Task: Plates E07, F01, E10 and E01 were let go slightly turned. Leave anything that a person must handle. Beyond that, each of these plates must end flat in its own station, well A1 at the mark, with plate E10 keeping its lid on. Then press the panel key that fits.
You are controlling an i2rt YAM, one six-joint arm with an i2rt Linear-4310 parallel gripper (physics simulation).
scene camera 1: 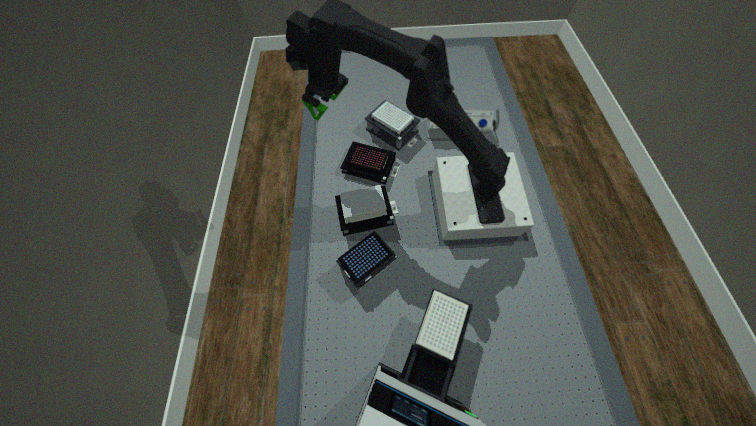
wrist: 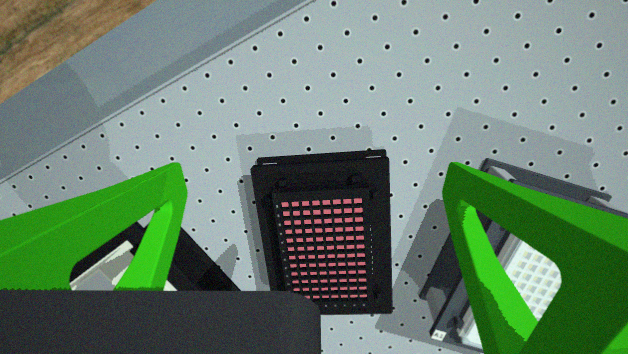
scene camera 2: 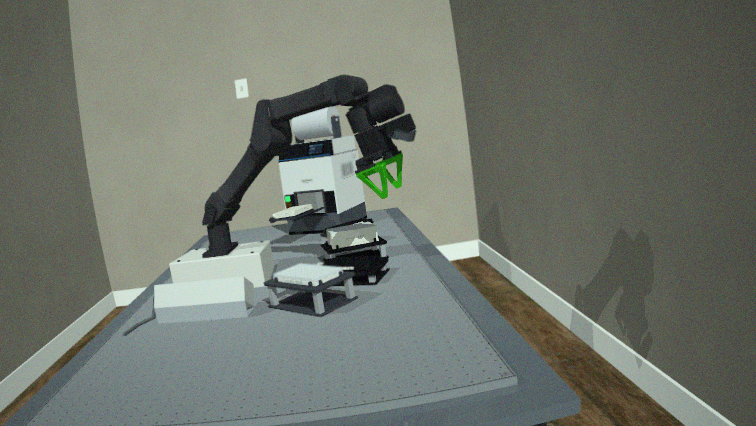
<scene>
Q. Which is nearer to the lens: the white plate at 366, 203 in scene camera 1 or the black plate with red wells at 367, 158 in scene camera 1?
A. The white plate.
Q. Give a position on a white plate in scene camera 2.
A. At 355, 234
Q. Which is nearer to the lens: the white plate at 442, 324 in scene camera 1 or the black plate with red wells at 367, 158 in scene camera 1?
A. The white plate.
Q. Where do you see a white plate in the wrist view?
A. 104, 275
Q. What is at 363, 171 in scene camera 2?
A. My gripper.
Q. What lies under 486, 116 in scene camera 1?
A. A button box.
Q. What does my gripper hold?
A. Nothing.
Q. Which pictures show the white plate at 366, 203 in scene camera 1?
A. Scene camera 1, the wrist view and scene camera 2: all of them.
</scene>
